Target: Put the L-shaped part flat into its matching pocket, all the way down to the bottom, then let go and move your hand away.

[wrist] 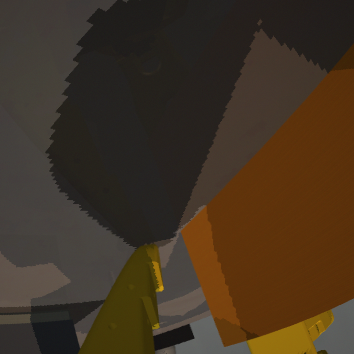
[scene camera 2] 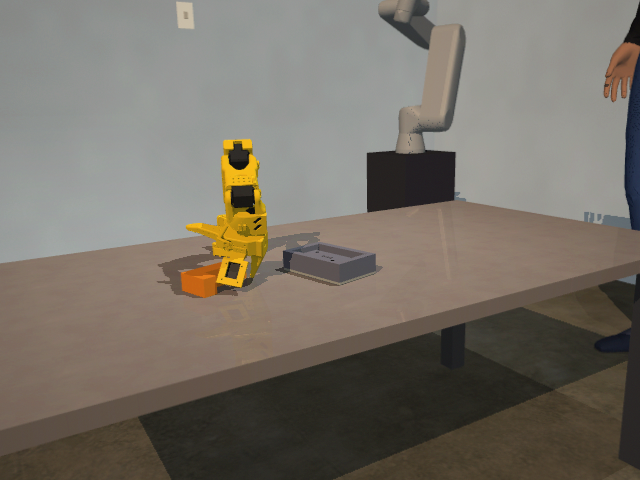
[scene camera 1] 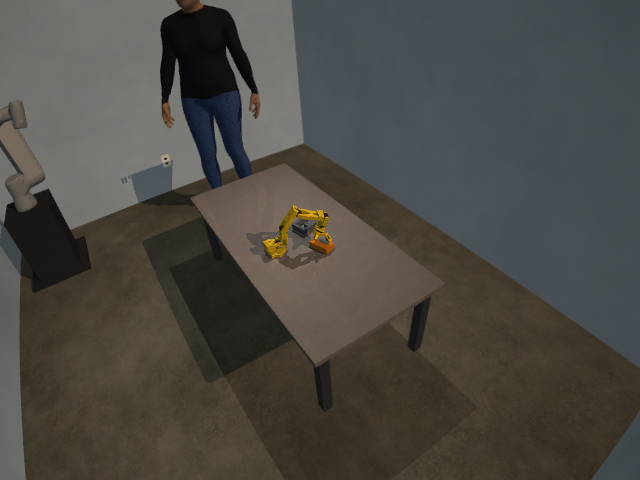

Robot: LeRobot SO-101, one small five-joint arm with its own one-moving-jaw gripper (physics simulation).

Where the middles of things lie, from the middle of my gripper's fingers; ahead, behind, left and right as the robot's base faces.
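Labels:
There's a grey pocket tray (scene camera 2: 338,265) that's 18 cm to the left of my hand, 5 cm ahead of it and 7 cm below it. The orange L-shaped part (scene camera 2: 202,281) is also 7 cm below my hand, and it's 1 cm ahead of the hand and 1 cm to the right of it.

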